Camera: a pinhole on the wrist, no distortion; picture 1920 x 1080 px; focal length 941.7 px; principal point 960.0 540.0 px. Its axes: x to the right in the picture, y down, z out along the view. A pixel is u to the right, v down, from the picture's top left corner.
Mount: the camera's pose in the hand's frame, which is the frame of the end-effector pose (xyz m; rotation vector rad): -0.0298 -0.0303 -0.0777 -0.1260 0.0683 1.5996
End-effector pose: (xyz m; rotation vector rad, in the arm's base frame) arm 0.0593 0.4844 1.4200 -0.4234 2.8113 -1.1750
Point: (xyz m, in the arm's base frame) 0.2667 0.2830 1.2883
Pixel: 689.4 845.2
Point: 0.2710 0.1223 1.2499
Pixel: 561.5 680.2
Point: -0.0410 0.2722 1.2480
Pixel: outside the picture
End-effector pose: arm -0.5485 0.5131 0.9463 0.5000 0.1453 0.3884
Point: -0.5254 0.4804 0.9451
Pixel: 787.3 125.1
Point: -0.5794 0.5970 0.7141
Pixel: behind the camera
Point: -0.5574 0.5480 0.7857
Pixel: behind the camera
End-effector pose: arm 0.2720 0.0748 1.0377 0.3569 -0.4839 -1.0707
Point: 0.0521 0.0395 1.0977
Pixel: 358.8 572.3
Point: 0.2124 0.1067 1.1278
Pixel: 1070.7 520.2
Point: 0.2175 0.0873 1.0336
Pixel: 779.7 542.7
